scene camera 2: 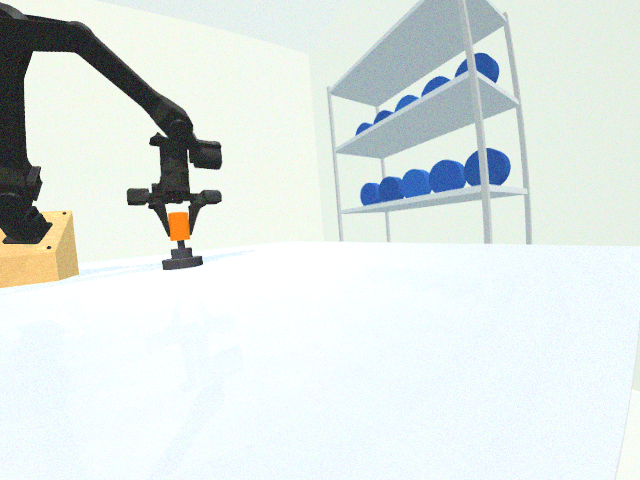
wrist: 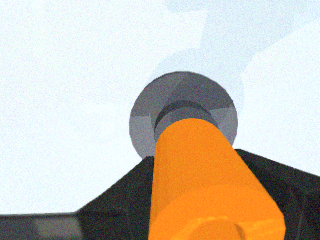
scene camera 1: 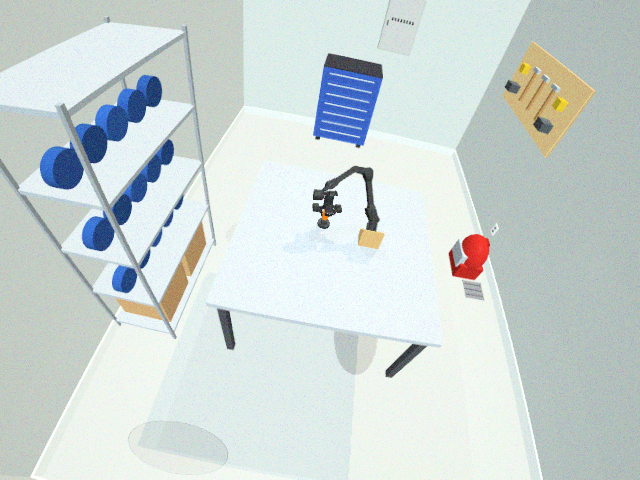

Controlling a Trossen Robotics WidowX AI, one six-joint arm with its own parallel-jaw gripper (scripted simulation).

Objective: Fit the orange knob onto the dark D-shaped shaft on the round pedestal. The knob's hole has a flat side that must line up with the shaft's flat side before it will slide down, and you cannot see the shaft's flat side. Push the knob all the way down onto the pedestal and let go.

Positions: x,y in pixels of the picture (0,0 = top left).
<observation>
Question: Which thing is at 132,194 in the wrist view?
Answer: My gripper.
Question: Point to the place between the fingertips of my gripper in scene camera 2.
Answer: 180,236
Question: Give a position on a round pedestal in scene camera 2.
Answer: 182,258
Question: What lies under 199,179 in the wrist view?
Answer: An orange knob.
</observation>
